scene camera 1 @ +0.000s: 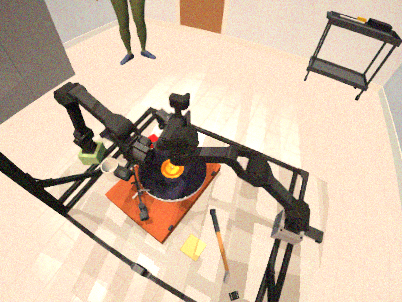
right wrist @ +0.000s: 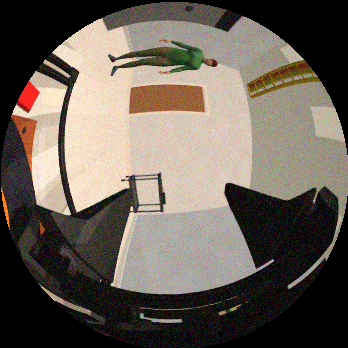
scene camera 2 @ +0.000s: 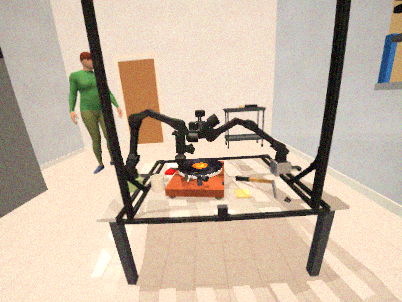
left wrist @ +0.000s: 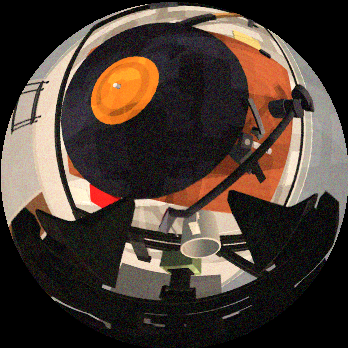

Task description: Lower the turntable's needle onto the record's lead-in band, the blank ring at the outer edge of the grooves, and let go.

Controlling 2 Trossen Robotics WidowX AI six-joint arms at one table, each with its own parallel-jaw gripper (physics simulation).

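Frame: origin at the left arm's base, x ahead, y left, z up, level; metres.
Seen in the pictures: left gripper, fingertip midpoint: (scene camera 1: pixel 138 166) (scene camera 2: pixel 181 165) (left wrist: pixel 182 198); right gripper, fingertip midpoint: (scene camera 1: pixel 189 102) (right wrist: pixel 178 191); left arm's base, origin of the base link: (scene camera 1: pixel 89 148) (left wrist: pixel 180 271); right arm's base, origin of the base link: (scene camera 1: pixel 292 224) (scene camera 2: pixel 280 160).
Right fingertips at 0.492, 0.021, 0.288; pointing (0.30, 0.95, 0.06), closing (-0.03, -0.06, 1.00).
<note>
Offsets run from my right fingertips to a thing's top centre, as dx, dy, dz. "pt": to the spot under its first point.
The orange-brown turntable (scene camera 1: pixel 160 222) (scene camera 2: pixel 200 190) (left wrist: pixel 275 75) carries a black record {-0.066, -0.116, -0.273} (scene camera 1: pixel 189 181) (left wrist: pixel 190 125) with an orange label. The tonearm {pt -0.186, -0.241, -0.248} (scene camera 1: pixel 138 189) (left wrist: pixel 230 170) runs beside the record; in the left wrist view its headshell {-0.243, -0.104, -0.252} (left wrist: pixel 167 220) shows outside the record's edge. The needle tip is too small to see. My left gripper (scene camera 1: pixel 132 166) (scene camera 2: pixel 182 158) (left wrist: pixel 182 198) is open and empty, low near the headshell, which shows between its fingers; contact cannot be told. My right gripper (scene camera 1: pixel 173 119) (right wrist: pixel 178 191) is open and empty, raised behind the record and pointing toward the back wall.
A pale cup {pt -0.382, -0.089, -0.334} (scene camera 1: pixel 109 166) (scene camera 2: pixel 158 183) (left wrist: pixel 200 248) stands close to the left gripper. A red block {-0.216, +0.093, -0.346} (scene camera 1: pixel 153 140) (scene camera 2: pixel 170 171) (left wrist: pixel 102 196) (right wrist: pixel 28 97) lies behind the turntable. A hammer (scene camera 1: pixel 221 245) and yellow note {+0.042, -0.425, -0.354} (scene camera 1: pixel 193 247) (scene camera 2: pixel 242 193) lie right of it. A black frame surrounds the table.
</note>
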